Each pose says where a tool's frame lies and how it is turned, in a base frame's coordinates. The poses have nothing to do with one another.
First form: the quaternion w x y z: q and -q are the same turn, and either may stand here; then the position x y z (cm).
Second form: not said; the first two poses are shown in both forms.
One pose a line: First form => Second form
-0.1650 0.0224 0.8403 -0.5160 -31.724 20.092 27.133 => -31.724 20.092 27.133 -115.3 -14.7 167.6
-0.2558 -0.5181 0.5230 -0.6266 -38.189 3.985 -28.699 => -38.189 3.985 -28.699 -102.1 -66.5 -146.3
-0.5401 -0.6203 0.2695 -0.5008 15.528 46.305 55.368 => 15.528 46.305 55.368 78.0 -65.9 30.3
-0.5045 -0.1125 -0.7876 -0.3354 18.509 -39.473 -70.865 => 18.509 -39.473 -70.865 112.5 46.0 132.1
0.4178 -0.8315 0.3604 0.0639 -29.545 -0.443 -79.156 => -29.545 -0.443 -79.156 -134.7 24.0 -36.7
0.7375 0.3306 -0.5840 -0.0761 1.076 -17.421 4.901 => 1.076 -17.421 4.901 80.2 -54.2 -58.4
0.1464 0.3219 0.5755 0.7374 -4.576 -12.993 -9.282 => -4.576 -12.993 -9.282 82.1 -17.8 142.0
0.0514 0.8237 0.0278 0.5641 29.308 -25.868 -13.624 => 29.308 -25.868 -13.624 162.1 -67.9 16.0
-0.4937 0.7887 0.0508 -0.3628 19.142 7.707 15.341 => 19.142 7.707 15.341 -107.0 31.5 30.9
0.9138 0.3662 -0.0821 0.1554 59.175 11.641 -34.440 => 59.175 11.641 -34.440 41.9 -15.3 13.4
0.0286 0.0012 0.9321 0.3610 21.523 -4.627 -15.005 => 21.523 -4.627 -15.005 137.6 3.0 178.7
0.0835 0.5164 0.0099 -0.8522 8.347 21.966 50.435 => 8.347 21.966 50.435 8.5 61.9 -163.7
